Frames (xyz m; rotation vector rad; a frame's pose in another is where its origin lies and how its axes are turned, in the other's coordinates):
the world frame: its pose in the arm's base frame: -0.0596 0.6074 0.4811 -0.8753 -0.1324 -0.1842
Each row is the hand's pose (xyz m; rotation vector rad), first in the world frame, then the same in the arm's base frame.
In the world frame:
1: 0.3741 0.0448 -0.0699 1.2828 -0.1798 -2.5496
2: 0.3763 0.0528 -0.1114 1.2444 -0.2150 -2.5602
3: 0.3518 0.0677 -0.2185 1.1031 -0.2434 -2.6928
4: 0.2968 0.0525 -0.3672 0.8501 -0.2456 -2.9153
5: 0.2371 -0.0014 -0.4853 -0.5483 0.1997 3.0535
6: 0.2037 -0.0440 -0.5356 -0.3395 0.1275 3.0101
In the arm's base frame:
1: 0.3179 0.5418 0.4744 1.0749 -1.3134 -2.0665
2: 0.3234 0.5146 0.4425 1.0408 -1.3499 -2.0720
3: 0.3069 0.4438 0.3588 0.9717 -1.4270 -2.2010
4: 0.2559 0.3253 0.2654 0.8562 -1.5176 -2.4431
5: 0.1908 0.2066 0.2195 -0.6858 1.5021 2.5978
6: 0.1511 0.1447 0.2132 -0.5445 1.3756 2.5585

